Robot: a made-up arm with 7 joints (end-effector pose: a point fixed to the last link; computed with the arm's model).
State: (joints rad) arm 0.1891 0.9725 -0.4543 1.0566 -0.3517 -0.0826 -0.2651
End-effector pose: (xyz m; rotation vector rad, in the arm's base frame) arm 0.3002 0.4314 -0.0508 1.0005 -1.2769 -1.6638
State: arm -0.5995 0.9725 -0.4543 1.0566 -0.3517 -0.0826 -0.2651
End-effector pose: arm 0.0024 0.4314 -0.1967 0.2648 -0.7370 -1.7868
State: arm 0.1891 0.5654 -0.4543 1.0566 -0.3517 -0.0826 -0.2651
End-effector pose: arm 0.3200 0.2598 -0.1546 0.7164 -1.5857 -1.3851
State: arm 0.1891 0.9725 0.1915 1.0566 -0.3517 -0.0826 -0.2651
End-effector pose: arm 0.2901 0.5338 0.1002 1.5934 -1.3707 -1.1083
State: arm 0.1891 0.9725 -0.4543 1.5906 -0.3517 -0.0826 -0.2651
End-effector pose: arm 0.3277 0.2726 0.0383 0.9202 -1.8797 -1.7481
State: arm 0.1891 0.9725 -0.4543 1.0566 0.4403 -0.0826 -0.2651
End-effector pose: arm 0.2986 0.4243 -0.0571 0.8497 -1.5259 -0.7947
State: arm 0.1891 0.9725 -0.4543 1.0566 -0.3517 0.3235 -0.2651
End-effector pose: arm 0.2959 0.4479 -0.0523 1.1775 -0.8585 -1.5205
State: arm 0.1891 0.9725 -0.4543 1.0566 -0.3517 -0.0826 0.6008
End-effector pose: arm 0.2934 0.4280 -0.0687 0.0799 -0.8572 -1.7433
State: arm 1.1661 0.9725 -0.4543 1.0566 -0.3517 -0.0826 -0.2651
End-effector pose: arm 0.3935 0.4314 0.3435 1.9264 -1.8522 -1.1571
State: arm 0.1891 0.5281 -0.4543 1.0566 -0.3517 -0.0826 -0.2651
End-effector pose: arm 0.3212 0.2422 -0.1605 0.6896 -1.6109 -1.3577
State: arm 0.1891 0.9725 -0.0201 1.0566 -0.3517 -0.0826 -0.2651
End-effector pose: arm 0.3064 0.4998 0.0525 1.4101 -1.3524 -1.3048
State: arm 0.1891 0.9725 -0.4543 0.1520 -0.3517 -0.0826 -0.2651
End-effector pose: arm 0.0759 0.6333 -0.0961 0.9978 -0.3218 -1.3654
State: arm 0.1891 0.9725 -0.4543 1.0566 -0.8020 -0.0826 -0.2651
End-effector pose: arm 0.3024 0.4327 -0.0458 1.0419 -1.0356 -2.1448
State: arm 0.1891 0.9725 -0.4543 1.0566 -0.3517 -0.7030 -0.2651
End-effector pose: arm 0.2946 0.4072 -0.0433 0.6269 -1.9136 -1.7988
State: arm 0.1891 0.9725 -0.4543 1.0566 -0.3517 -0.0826 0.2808
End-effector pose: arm 0.2977 0.4295 -0.0629 0.4132 -1.0232 -1.7444
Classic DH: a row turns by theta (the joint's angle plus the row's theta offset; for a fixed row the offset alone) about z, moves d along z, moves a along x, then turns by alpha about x. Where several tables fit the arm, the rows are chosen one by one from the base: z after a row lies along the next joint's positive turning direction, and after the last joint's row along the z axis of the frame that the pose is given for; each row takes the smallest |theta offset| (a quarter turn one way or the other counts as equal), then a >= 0, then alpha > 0; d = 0 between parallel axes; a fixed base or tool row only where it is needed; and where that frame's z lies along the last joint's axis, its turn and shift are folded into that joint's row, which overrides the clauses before.
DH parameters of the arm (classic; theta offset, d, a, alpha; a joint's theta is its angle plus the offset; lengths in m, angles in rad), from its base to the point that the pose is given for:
base (fixed): 0 0.2341 -0.0241 1.5708
joint 1: 1.5708 -0.0896 0.0222 1.5708
joint 2: -1.5708 0.0025 0.0112 -1.5708
joint 3: 1.5708 -0.3089 0.0125 -1.5708
joint 4: 0 -0.0076 -0.0052 1.5708
joint 5: 0 -0.3075 0.0207 1.5708
joint 6: -1.5708 -0.0143 0.0217 -1.5708
joint 7: -1.4724 0.0069 0.0074 1.0672
tool (fixed): -1.9353 -0.0251 0 0

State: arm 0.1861 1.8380 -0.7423 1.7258 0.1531 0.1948 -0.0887
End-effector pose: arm 0.2424 0.4097 0.1648 0.8034 -0.8981 -1.9155
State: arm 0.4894 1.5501 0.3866 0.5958 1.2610 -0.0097 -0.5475
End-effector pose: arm 0.0885 0.6868 0.3885 1.7089 -1.7951 1.1950
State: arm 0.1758 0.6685 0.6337 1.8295 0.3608 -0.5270 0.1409
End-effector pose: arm 0.2329 0.3717 0.2620 -1.1347 2.6773 0.5669
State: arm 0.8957 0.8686 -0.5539 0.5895 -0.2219 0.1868 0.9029
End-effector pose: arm 0.4004 0.5000 0.0626 0.1830 -0.9790 -1.1629
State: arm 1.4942 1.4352 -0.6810 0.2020 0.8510 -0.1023 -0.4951
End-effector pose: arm 0.0672 0.7289 0.2713 2.0003 -1.3419 0.8516
